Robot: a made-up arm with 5 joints. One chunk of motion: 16 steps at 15 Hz.
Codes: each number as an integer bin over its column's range. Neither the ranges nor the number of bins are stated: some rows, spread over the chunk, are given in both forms.
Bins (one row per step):
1: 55 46 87 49 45 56
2: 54 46 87 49 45 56
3: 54 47 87 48 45 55
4: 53 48 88 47 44 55
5: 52 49 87 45 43 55
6: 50 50 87 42 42 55
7: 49 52 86 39 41 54
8: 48 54 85 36 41 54
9: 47 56 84 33 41 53
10: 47 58 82 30 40 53
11: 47 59 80 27 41 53
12: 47 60 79 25 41 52
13: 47 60 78 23 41 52
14: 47 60 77 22 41 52
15: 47 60 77 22 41 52
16: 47 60 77 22 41 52
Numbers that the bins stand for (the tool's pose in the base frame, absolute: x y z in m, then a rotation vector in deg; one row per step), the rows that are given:
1: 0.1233 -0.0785 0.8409 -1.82 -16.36 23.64
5: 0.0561 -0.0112 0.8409 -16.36 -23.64 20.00
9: -0.0561 0.1458 0.7736 -60.00 -30.91 12.73
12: -0.0561 0.2355 0.6615 -89.09 -30.91 9.09
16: -0.0561 0.2355 0.6167 -100.00 -30.91 9.09
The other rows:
2: 0.1009 -0.0785 0.8409 -1.82 -16.36 23.64
3: 0.1009 -0.0561 0.8409 -5.45 -16.36 20.00
4: 0.0785 -0.0336 0.8633 -9.09 -20.00 20.00
6: 0.0112 0.0112 0.8409 -27.27 -27.27 20.00
7: -0.0112 0.0561 0.8185 -38.18 -30.91 16.36
8: -0.0336 0.1009 0.7961 -49.09 -30.91 16.36
10: -0.0561 0.1906 0.7288 -70.91 -34.55 12.73
11: -0.0561 0.2130 0.6839 -81.82 -30.91 12.73
13: -0.0561 0.2355 0.6391 -96.36 -30.91 9.09
14: -0.0561 0.2355 0.6167 -100.00 -30.91 9.09
15: -0.0561 0.2355 0.6167 -100.00 -30.91 9.09

